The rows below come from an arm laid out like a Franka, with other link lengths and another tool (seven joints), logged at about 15 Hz.
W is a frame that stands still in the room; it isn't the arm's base.
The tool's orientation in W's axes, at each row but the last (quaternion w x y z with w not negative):
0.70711, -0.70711, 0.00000, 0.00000
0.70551, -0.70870, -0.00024, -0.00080
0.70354, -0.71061, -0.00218, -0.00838
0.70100, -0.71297, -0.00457, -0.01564
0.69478, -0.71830, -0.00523, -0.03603
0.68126, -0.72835, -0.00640, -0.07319
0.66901, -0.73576, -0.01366, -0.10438
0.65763, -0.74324, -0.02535, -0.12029
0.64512, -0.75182, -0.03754, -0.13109
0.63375, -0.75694, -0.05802, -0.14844
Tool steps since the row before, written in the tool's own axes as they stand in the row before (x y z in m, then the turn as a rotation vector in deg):
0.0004, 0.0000, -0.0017, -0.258, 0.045, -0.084
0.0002, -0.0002, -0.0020, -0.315, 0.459, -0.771
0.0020, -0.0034, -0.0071, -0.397, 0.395, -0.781
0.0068, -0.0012, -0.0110, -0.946, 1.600, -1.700
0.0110, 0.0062, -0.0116, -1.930, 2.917, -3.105
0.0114, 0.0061, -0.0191, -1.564, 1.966, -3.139
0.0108, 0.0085, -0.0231, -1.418, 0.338, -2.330
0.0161, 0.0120, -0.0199, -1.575, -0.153, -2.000
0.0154, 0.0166, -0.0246, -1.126, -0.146, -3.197
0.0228, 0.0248, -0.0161, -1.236, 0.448, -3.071
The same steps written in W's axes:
0.0004, -0.0017, 0.0000, -0.258, -0.084, -0.045
0.0002, -0.0020, 0.0002, -0.315, -0.773, -0.456
0.0019, -0.0071, 0.0035, -0.398, -0.781, -0.393
0.0066, -0.0111, 0.0016, -0.927, -1.712, -1.598
0.0108, -0.0123, -0.0052, -1.895, -3.119, -2.925
0.0101, -0.0204, -0.0036, -1.640, -3.118, -1.938
0.0088, -0.0250, -0.0046, -1.648, -2.166, -0.382
0.0151, -0.0231, -0.0061, -1.848, -1.757, 0.027
0.0149, -0.0286, -0.0089, -1.592, -2.982, 0.290
0.0261, -0.0227, -0.0141, -1.514, -2.960, -0.322

